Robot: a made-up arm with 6 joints.
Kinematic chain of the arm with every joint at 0, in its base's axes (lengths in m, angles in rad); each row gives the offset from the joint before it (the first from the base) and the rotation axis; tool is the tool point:
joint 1: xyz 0 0 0.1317 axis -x
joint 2: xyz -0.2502 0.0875 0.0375 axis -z
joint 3: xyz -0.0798 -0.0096 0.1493 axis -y
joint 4: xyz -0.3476 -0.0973 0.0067 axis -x
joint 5: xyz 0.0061 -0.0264 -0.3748 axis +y
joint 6: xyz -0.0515 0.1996 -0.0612 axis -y
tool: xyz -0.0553 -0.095 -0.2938
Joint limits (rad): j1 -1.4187..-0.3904 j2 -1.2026..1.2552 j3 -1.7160..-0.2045 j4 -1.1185..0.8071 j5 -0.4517..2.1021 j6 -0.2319..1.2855
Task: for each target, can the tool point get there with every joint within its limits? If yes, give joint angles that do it. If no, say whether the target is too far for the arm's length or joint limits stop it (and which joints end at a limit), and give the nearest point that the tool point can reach.
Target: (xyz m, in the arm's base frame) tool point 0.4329 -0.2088 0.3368
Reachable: no: joint limits stop it (at a limit: joint 1, joint 2, joint 3, joint 4, joint 5) | nearest point 0.1198 -0.2414 0.6454 | short by 0.441 m
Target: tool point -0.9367 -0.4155 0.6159
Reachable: yes | joints -1.0507 0.3841 -0.9431 0.4438 1.5794 -0.0786
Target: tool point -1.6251 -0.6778 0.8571
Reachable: no: too far | nearest point -1.1213 -0.4706 0.6353 | short by 0.588 m
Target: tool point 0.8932 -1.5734 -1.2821
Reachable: no: too far | nearest point 0.0672 -0.8125 -0.4239 | short by 1.413 m
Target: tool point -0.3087 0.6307 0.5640
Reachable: yes | joints -0.8323 0.9695 -0.5246 -0.5382 -0.1390 0.5235
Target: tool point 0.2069 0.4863 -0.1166
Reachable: no: joint limits stop it (at a limit: joint 1, joint 2, joint 3, joint 5) | nearest point 0.0027 0.5426 0.1112 | short by 0.311 m
